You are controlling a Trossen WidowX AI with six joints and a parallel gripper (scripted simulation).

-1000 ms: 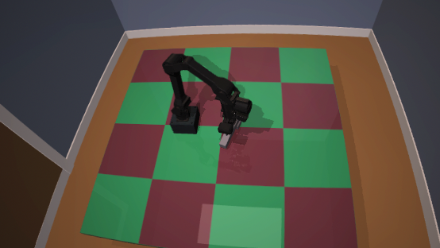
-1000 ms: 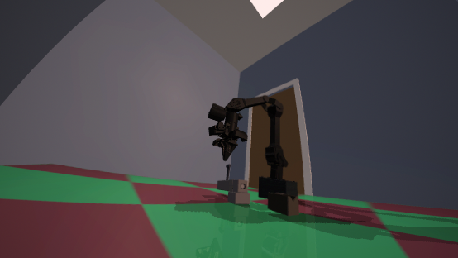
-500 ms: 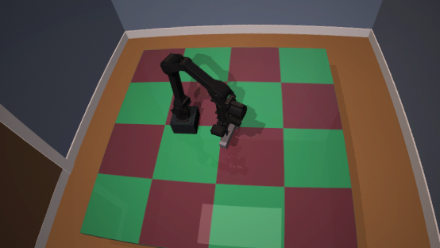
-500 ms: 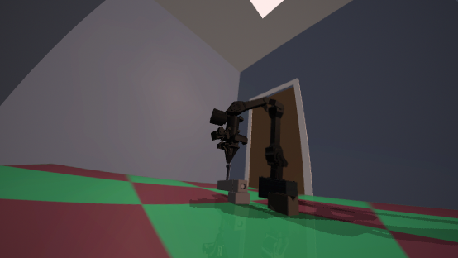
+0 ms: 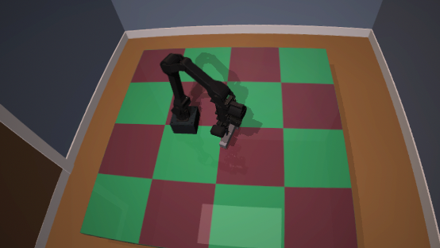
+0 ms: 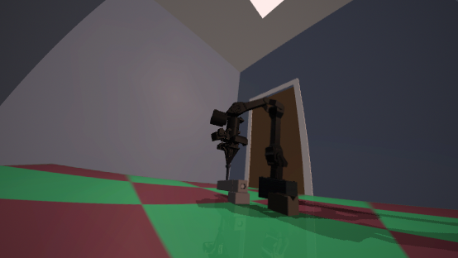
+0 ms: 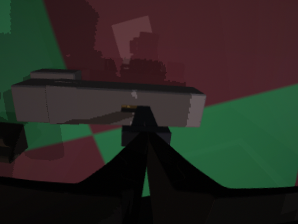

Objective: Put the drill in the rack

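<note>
The key lies 3 cm below my gripper tip. Round my gripper tip: grey holder block 1 cm ahead, 4 cm to the left, 8 cm below; dark rack 1 cm ahead, 22 cm to the left, 10 cm below; drill 2 cm ahead, 6 cm to the left, 7 cm below.
</note>
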